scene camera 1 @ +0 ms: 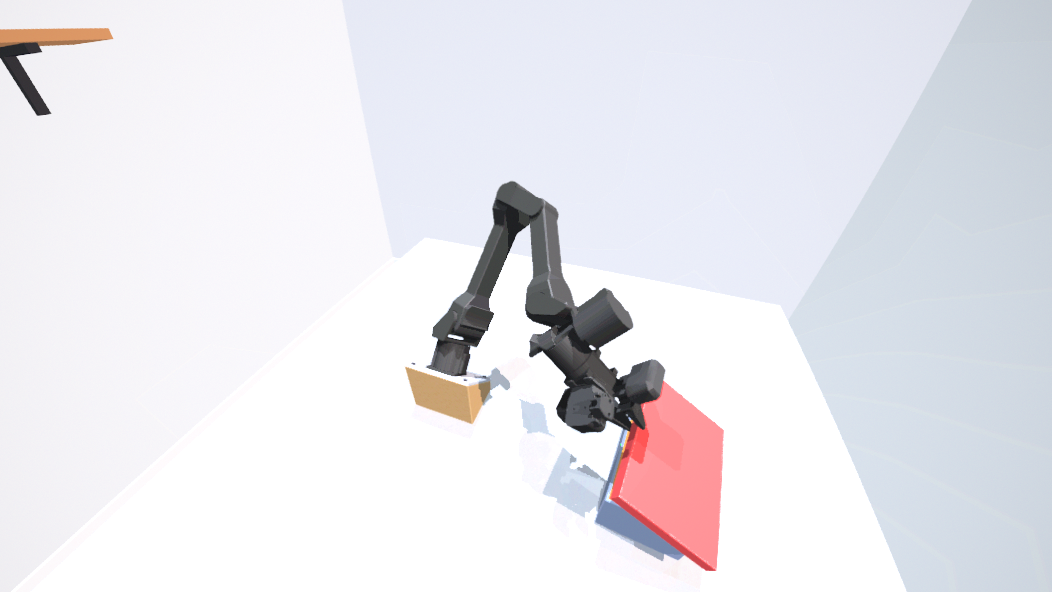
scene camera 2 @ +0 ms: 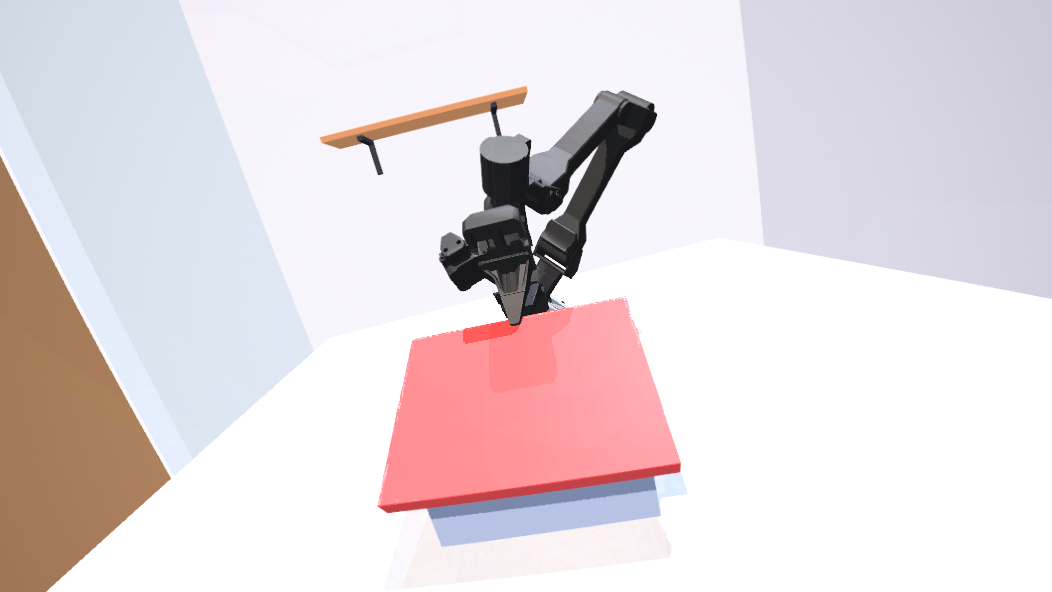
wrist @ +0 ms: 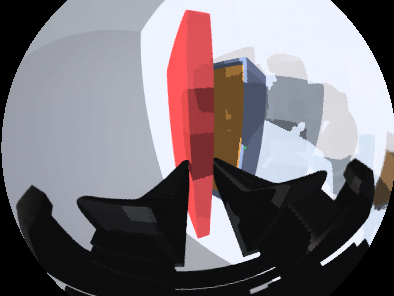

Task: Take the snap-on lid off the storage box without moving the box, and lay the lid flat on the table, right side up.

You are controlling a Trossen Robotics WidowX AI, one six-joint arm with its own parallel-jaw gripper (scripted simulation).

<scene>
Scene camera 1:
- gripper: 638, 428
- red lid: 670, 478
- pale blue storage box: 610, 514
</scene>
